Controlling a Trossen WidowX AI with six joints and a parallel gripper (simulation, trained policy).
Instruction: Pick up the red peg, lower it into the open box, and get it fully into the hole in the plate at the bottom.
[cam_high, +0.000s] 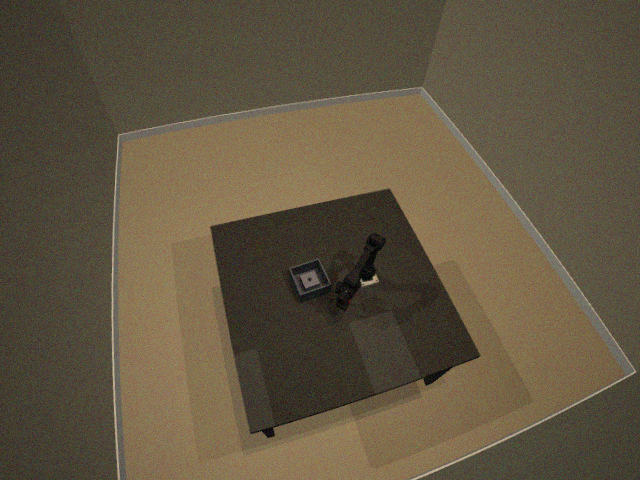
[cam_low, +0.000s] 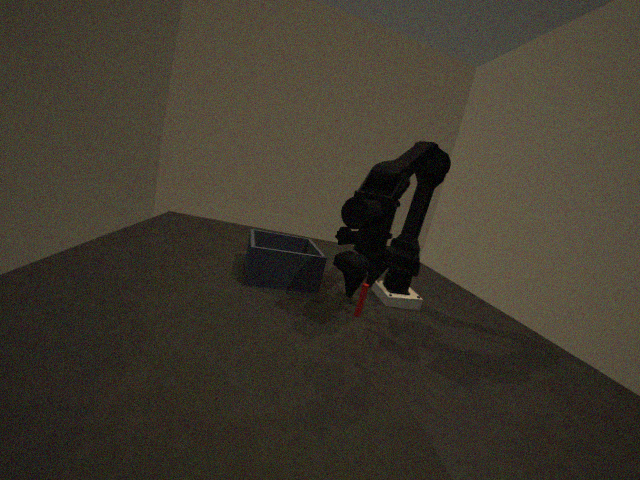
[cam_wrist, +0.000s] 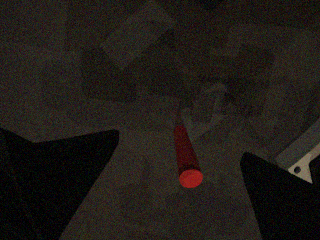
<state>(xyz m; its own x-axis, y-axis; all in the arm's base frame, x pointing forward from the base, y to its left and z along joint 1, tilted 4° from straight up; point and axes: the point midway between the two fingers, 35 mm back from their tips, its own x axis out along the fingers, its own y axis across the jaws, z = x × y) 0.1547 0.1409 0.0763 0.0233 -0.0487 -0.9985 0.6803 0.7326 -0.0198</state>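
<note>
The red peg is 2 cm below my gripper tip and 1 cm behind it. From my gripper tip the other things lie so: pale plate (18 cm ahead, 17 cm to the right, 1 cm below); blue box (18 cm ahead, 17 cm to the right, 3 cm below).
</note>
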